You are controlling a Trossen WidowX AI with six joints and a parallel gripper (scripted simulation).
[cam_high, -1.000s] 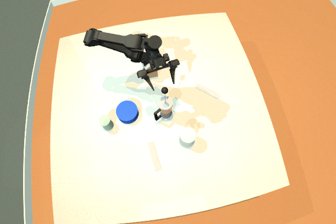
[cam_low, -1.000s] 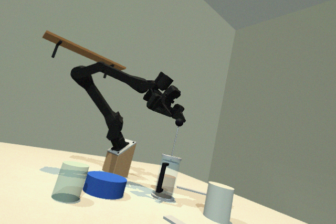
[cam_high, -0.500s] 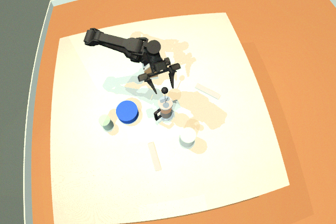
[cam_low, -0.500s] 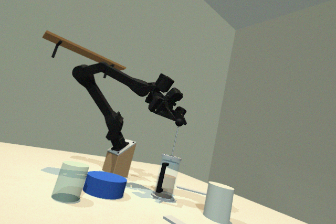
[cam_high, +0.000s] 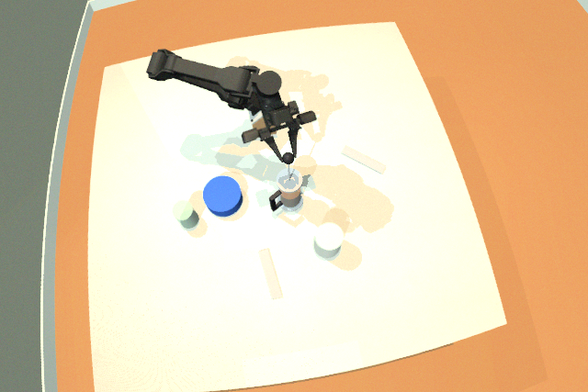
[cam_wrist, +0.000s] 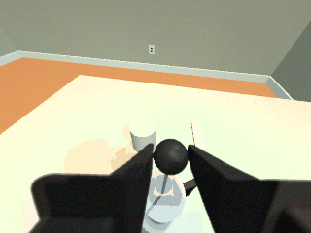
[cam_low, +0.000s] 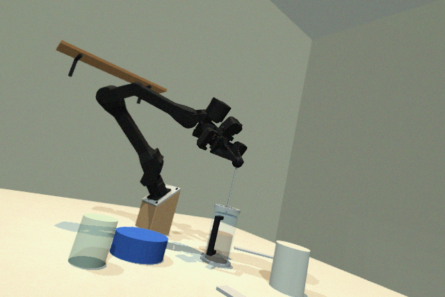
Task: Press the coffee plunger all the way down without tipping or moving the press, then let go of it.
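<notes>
The coffee press lies 14 cm below my gripper tip and 2 cm to the right of it. Round my gripper tip: white cylinder: 22 cm below, 17 cm ahead, 6 cm to the left.
</notes>
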